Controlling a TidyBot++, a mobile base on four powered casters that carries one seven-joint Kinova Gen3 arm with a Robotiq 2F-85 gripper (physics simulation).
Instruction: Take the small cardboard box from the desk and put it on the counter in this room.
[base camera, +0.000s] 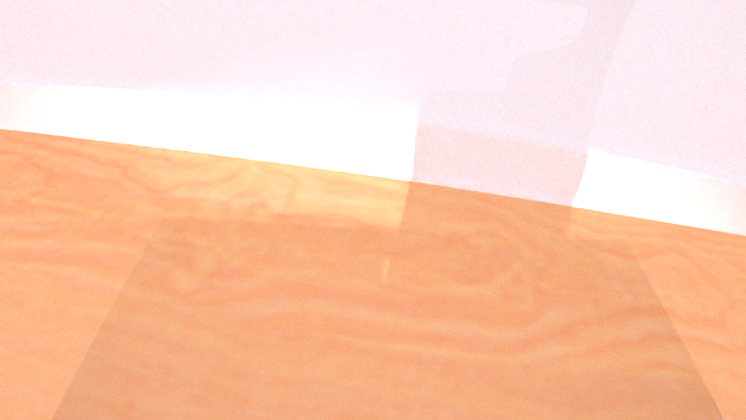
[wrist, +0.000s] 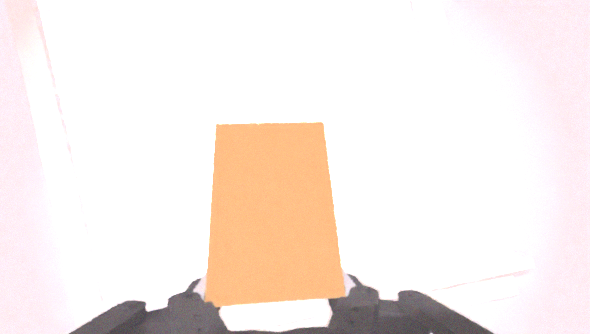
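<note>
The gripper (wrist: 275, 283) is visible, as is a small cardboard box (wrist: 273, 237). In the base camera view, the box is out of frame.
</note>
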